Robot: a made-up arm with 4 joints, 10 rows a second.
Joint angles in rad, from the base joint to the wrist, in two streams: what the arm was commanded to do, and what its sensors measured. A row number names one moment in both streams.
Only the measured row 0 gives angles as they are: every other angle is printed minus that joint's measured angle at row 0.
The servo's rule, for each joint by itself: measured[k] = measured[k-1] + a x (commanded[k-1-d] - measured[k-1]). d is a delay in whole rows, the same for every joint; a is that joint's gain. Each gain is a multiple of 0.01, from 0.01 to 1. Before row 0 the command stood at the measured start. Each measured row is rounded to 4 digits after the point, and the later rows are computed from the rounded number. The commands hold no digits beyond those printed.
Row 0, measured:
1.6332 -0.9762 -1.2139 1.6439
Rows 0 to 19, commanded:
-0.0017 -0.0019 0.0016 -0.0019
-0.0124 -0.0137 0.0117 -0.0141
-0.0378 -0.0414 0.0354 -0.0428
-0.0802 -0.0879 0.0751 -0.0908
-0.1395 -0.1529 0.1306 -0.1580
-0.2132 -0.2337 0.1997 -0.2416
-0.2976 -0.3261 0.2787 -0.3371
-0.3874 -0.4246 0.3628 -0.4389
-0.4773 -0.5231 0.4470 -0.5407
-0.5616 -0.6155 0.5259 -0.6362
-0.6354 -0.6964 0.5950 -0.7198
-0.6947 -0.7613 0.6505 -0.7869
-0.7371 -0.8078 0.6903 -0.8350
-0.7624 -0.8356 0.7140 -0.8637
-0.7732 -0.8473 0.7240 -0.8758
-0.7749 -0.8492 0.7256 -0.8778
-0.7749 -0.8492 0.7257 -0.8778
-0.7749 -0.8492 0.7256 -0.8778
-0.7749 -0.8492 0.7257 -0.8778
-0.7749 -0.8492 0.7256 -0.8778
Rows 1 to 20, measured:
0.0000 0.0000 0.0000 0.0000
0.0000 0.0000 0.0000 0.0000
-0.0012 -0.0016 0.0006 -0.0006
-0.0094 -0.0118 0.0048 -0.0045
-0.0301 -0.0367 0.0164 -0.0156
-0.0667 -0.0797 0.0387 -0.0374
-0.1198 -0.1412 0.0736 -0.0724
-0.1880 -0.2189 0.1215 -0.1215
-0.2680 -0.3089 0.1812 -0.1840
-0.3552 -0.4061 0.2502 -0.2579
-0.4443 -0.5044 0.3250 -0.3399
-0.5299 -0.5977 0.4013 -0.4258
-0.6069 -0.6806 0.4749 -0.5111
-0.6710 -0.7484 0.5416 -0.5911
-0.7193 -0.7983 0.5981 -0.6618
-0.7508 -0.8296 0.6421 -0.7204
-0.7672 -0.8445 0.6732 -0.7655
-0.7728 -0.8484 0.6931 -0.7981
-0.7743 -0.8491 0.7055 -0.8212
-0.7747 -0.8492 0.7131 -0.8376
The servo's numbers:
d 2
a 0.73 0.84 0.38 0.29

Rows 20 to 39, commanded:
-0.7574 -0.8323 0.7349 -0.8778
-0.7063 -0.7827 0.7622 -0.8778
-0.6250 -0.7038 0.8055 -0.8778
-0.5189 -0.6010 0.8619 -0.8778
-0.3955 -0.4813 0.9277 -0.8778
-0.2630 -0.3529 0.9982 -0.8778
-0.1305 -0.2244 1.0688 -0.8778
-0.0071 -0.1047 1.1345 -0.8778
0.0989 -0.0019 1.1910 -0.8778
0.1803 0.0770 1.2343 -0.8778
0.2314 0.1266 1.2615 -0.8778
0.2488 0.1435 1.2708 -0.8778
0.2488 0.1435 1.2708 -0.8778
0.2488 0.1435 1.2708 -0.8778
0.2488 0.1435 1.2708 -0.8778
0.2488 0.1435 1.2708 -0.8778
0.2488 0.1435 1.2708 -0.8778
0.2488 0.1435 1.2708 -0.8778
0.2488 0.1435 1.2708 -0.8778
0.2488 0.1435 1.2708 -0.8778
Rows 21 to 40, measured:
-0.7748 -0.8492 0.7179 -0.8493
-0.7749 -0.8492 0.7208 -0.8576
-0.7621 -0.8350 0.7262 -0.8635
-0.7214 -0.7911 0.7399 -0.8676
-0.6510 -0.7178 0.7648 -0.8706
-0.5546 -0.6197 0.8017 -0.8727
-0.4385 -0.5034 0.8496 -0.8742
-0.3104 -0.3770 0.9061 -0.8752
-0.1791 -0.2488 0.9679 -0.8760
-0.0535 -0.1278 1.0312 -0.8765
0.0578 -0.0220 1.0919 -0.8769
0.1472 0.0612 1.1460 -0.8772
0.2087 0.1161 1.1899 -0.8774
0.2380 0.1391 1.2206 -0.8775
0.2459 0.1428 1.2397 -0.8776
0.2480 0.1434 1.2515 -0.8777
0.2486 0.1435 1.2588 -0.8777
0.2487 0.1435 1.2634 -0.8777
0.2488 0.1435 1.2662 -0.8777
0.2488 0.1435 1.2679 -0.8777

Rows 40 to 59, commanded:
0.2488 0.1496 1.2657 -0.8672
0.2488 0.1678 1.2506 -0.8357
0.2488 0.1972 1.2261 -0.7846
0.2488 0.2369 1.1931 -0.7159
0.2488 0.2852 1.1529 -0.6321
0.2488 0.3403 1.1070 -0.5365
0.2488 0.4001 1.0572 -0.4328
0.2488 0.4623 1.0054 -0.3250
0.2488 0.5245 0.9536 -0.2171
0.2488 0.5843 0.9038 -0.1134
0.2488 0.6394 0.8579 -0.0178
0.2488 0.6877 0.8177 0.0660
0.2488 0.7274 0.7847 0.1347
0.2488 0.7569 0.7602 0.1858
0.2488 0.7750 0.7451 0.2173
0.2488 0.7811 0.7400 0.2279
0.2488 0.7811 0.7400 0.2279
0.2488 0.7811 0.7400 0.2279
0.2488 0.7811 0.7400 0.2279
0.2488 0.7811 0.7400 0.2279
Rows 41 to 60, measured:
0.2488 0.1435 1.2690 -0.8777
0.2488 0.1435 1.2697 -0.8777
0.2488 0.1486 1.2682 -0.8747
0.2488 0.1647 1.2615 -0.8634
0.2488 0.1920 1.2480 -0.8405
0.2488 0.2297 1.2271 -0.8044
0.2488 0.2763 1.1989 -0.7544
0.2488 0.3301 1.1640 -0.6912
0.2488 0.3889 1.1234 -0.6163
0.2488 0.4506 1.0786 -0.5318
0.2488 0.5127 1.0311 -0.4405
0.2488 0.5728 0.9827 -0.3456
0.2488 0.6287 0.9353 -0.2505
0.2488 0.6783 0.8906 -0.1587
0.2488 0.7195 0.8504 -0.0736
0.2488 0.7509 0.8161 0.0016
0.2488 0.7711 0.7891 0.0642
0.2488 0.7795 0.7704 0.1117
0.2488 0.7808 0.7588 0.1454
0.2488 0.7811 0.7517 0.1693

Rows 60 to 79, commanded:
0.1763 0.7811 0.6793 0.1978
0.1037 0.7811 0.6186 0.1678
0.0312 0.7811 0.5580 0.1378
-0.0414 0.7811 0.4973 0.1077
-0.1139 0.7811 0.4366 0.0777
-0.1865 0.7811 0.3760 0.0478
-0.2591 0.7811 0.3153 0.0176
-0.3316 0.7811 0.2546 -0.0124
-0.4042 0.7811 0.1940 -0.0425
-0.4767 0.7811 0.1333 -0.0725
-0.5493 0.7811 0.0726 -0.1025
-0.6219 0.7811 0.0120 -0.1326
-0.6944 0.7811 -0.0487 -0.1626
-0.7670 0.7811 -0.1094 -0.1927
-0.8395 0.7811 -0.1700 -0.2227
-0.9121 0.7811 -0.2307 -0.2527
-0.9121 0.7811 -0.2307 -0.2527
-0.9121 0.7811 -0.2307 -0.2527
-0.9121 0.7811 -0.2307 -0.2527
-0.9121 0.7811 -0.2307 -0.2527
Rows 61 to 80, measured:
0.2488 0.7811 0.7473 0.1863
0.2488 0.7811 0.7445 0.1984
0.1959 0.7811 0.7197 0.1982
0.1286 0.7811 0.6813 0.1894
0.0575 0.7811 0.6344 0.1744
-0.0147 0.7811 0.5823 0.1551
-0.0871 0.7811 0.5269 0.1327
-0.1597 0.7811 0.4696 0.1081
-0.2323 0.7811 0.4110 0.0819
-0.3048 0.7811 0.3516 0.0546
-0.3774 0.7811 0.2917 0.0264
-0.4499 0.7811 0.2315 -0.0023
-0.5225 0.7811 0.1711 -0.0314
-0.5951 0.7811 0.1106 -0.0607
-0.6676 0.7811 0.0501 -0.0903
-0.7402 0.7811 -0.0105 -0.1200
-0.8127 0.7811 -0.0711 -0.1498
-0.8853 0.7811 -0.1317 -0.1796
-0.9049 0.7811 -0.1693 -0.2008
-0.9102 0.7811 -0.1926 -0.2159

